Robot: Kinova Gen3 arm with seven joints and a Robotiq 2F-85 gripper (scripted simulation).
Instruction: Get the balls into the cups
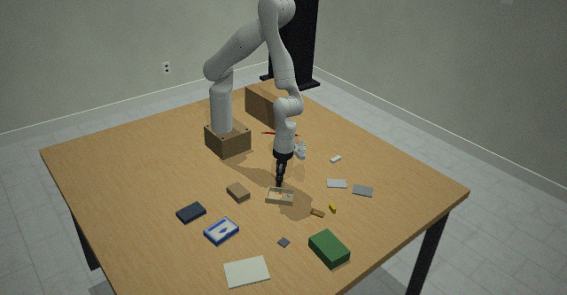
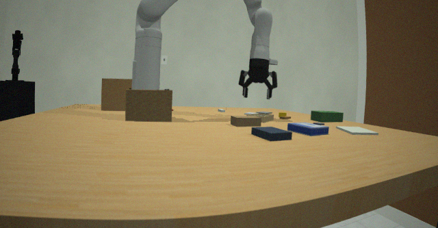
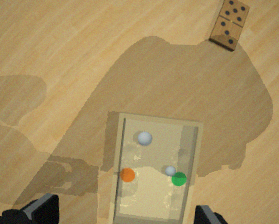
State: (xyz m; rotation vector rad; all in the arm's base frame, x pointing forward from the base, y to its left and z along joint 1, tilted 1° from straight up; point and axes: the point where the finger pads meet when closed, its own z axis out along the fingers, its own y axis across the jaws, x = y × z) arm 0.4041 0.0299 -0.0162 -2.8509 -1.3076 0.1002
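Right now the covered wooden puzzle is 2 cm ahead of my hand, 1 cm to the right of it and 8 cm below it. From my hand the other things lie so: brown block: 9 cm behind, 13 cm to the right, 7 cm below; pale grey tile: 7 cm ahead, 24 cm to the left, 9 cm below; yellow block: 18 cm ahead, 12 cm to the left, 8 cm below.
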